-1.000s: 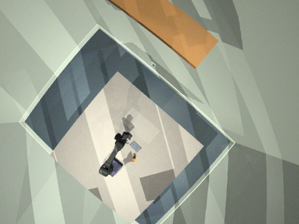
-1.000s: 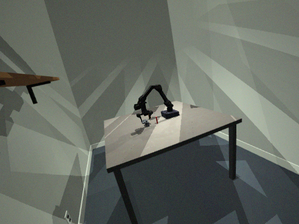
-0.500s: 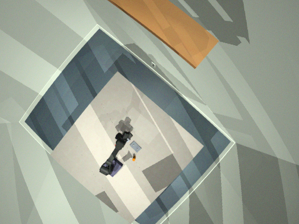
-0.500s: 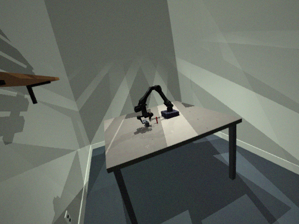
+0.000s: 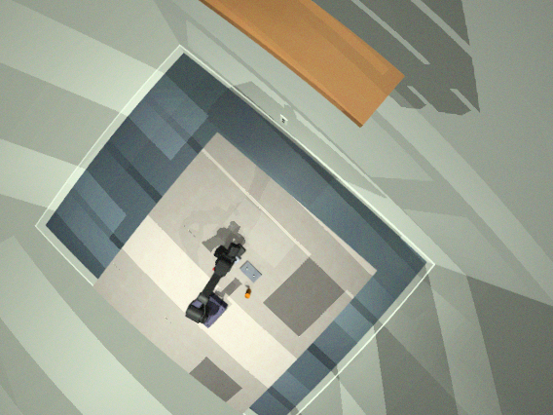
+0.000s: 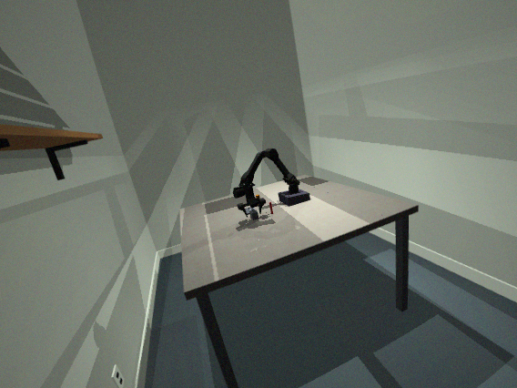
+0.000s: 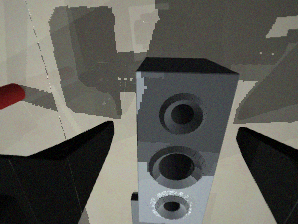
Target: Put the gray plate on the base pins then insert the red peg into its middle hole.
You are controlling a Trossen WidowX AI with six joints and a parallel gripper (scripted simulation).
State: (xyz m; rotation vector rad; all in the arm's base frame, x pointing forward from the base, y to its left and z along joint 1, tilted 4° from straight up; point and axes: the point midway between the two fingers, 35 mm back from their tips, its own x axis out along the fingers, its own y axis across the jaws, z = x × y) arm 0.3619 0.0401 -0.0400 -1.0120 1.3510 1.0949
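Right now the gray plate is 20 mm above my gripper tip. From my gripper tip the other things lie so: red peg: 120 mm behind, 50 mm to the left, 30 mm above; orange object: 200 mm to the right, 140 mm behind, 30 mm above.
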